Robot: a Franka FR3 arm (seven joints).
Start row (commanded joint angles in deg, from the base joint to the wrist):
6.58, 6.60, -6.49, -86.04, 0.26, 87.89, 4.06
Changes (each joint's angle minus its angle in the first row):
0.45, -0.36, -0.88, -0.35, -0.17, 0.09, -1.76
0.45, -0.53, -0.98, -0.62, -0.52, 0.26, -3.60
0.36, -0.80, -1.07, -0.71, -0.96, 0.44, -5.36
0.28, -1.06, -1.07, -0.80, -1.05, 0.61, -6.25
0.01, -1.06, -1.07, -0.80, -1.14, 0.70, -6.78
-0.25, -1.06, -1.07, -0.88, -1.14, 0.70, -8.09
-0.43, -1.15, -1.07, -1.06, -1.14, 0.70, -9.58
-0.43, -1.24, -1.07, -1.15, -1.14, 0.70, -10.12
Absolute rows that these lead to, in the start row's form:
7.03, 6.24, -7.37, -86.39, 0.09, 87.98, 2.30
7.03, 6.07, -7.47, -86.66, -0.26, 88.15, 0.46
6.94, 5.80, -7.56, -86.75, -0.70, 88.33, -1.30
6.86, 5.54, -7.56, -86.84, -0.79, 88.50, -2.19
6.59, 5.54, -7.56, -86.84, -0.88, 88.59, -2.72
6.33, 5.54, -7.56, -86.92, -0.88, 88.59, -4.03
6.15, 5.45, -7.56, -87.10, -0.88, 88.59, -5.52
6.15, 5.36, -7.56, -87.19, -0.88, 88.59, -6.06

